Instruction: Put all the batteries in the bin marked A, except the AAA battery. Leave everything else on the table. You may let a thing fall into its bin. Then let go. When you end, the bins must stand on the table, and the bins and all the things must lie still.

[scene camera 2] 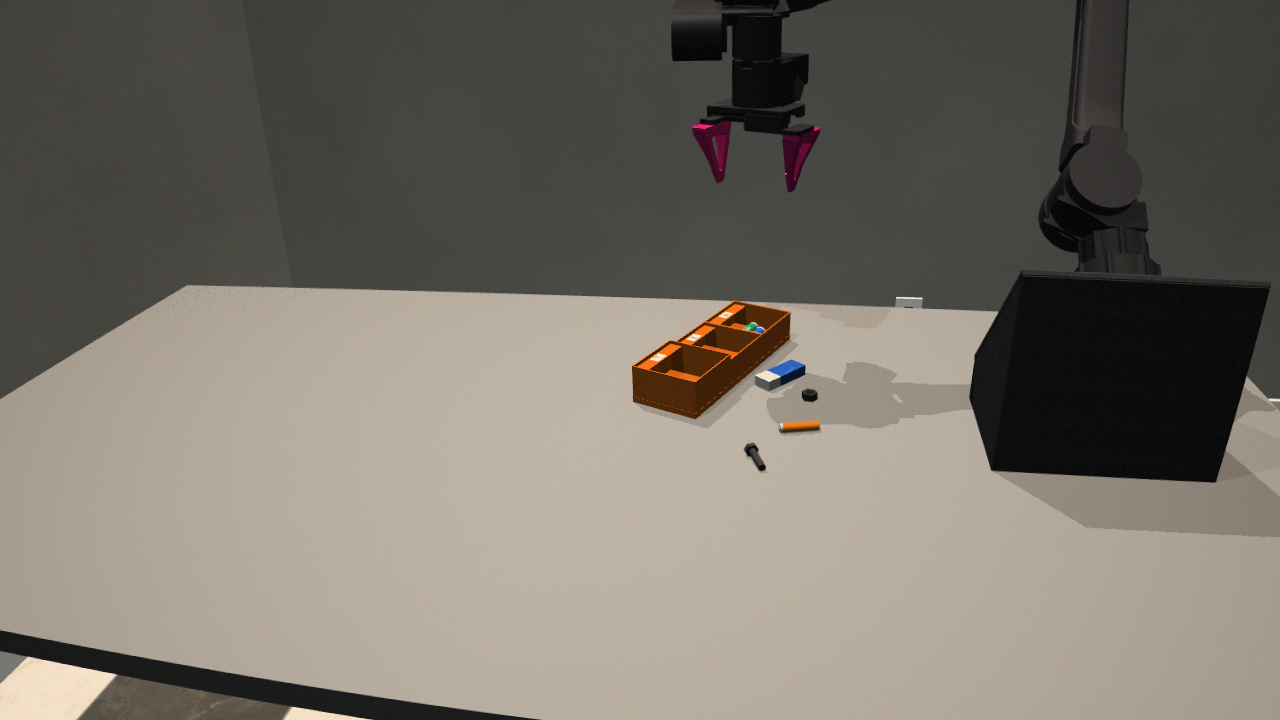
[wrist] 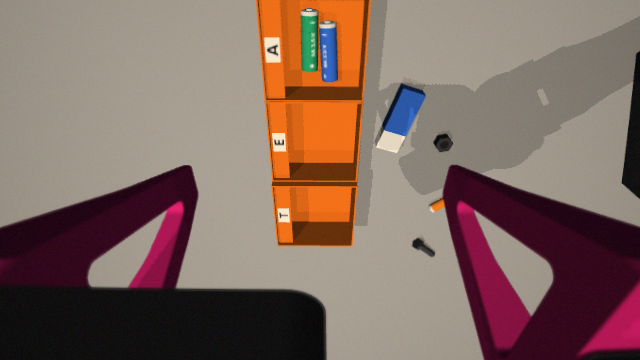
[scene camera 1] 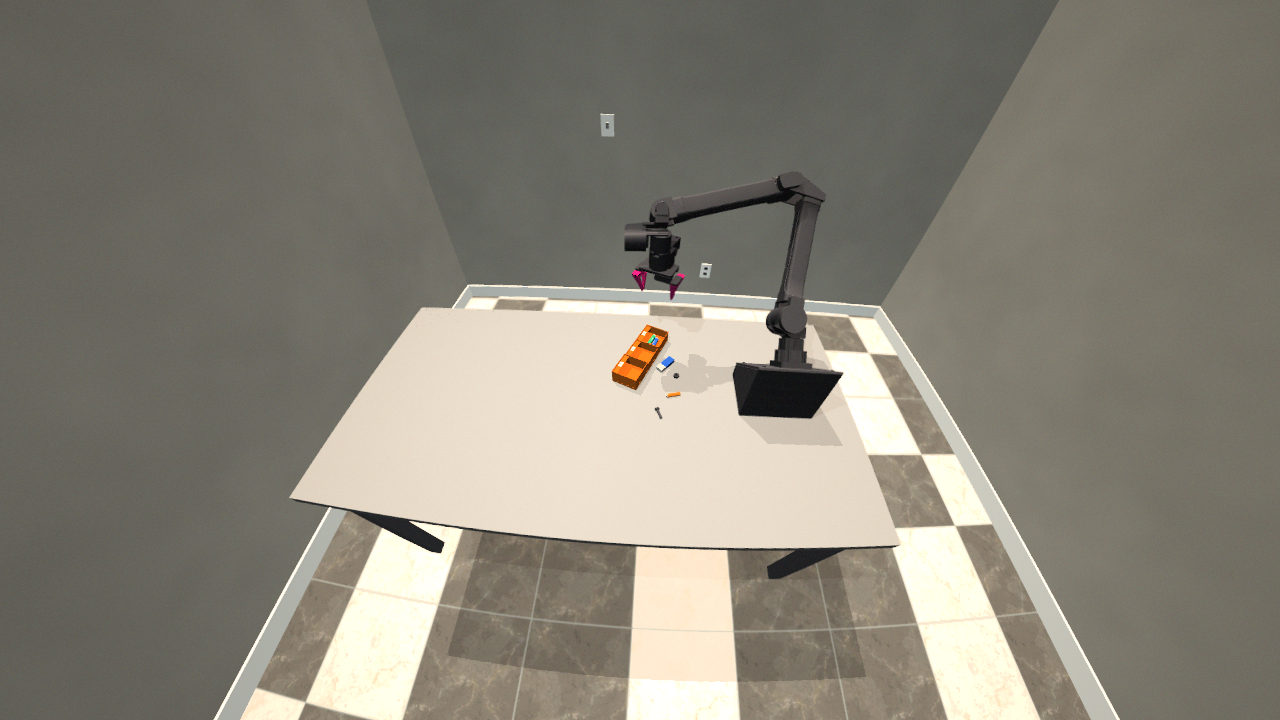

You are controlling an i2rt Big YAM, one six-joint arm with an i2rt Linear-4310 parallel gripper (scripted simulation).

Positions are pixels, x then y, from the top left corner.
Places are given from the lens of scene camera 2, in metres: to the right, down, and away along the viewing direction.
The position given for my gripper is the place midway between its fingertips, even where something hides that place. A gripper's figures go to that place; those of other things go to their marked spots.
my gripper (scene camera 2: 754,186): 0.14, -0.21, 1.08
orange three-part bin (scene camera 2: 686,379): 0.05, 0.02, 0.98
